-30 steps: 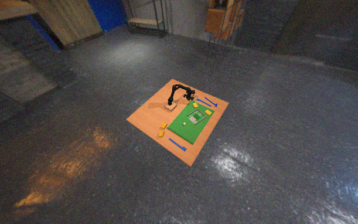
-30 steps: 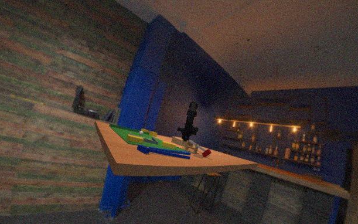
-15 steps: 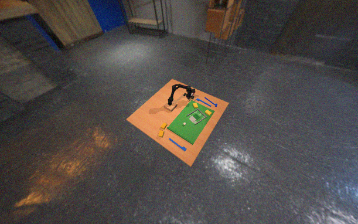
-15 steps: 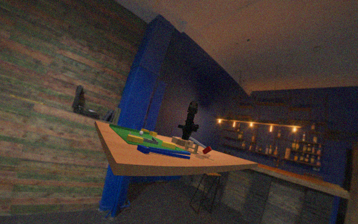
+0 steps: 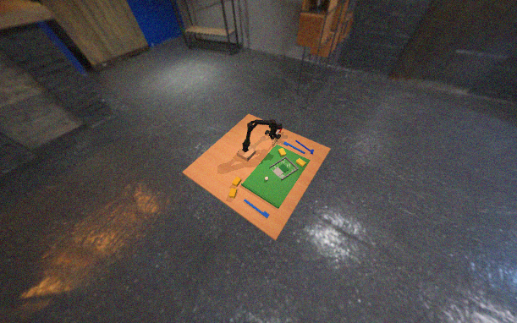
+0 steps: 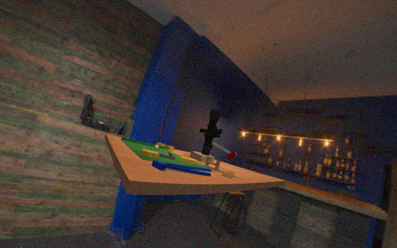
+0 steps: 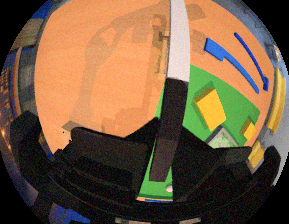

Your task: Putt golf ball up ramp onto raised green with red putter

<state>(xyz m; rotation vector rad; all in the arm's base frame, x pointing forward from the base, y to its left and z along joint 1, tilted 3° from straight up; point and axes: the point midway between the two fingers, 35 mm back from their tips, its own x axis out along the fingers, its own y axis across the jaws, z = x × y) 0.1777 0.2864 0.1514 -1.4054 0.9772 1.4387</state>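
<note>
Now: the putter 110 mm to the left of my gripper tip and 40 mm behind it. Also, from my gripper tip: white golf ball 380 mm to the right, 280 mm ahead, 140 mm below; green mat 300 mm ahead, 230 mm to the right, 160 mm below; small wooden stand 120 mm below, 80 mm to the left, 30 mm behind.
</note>
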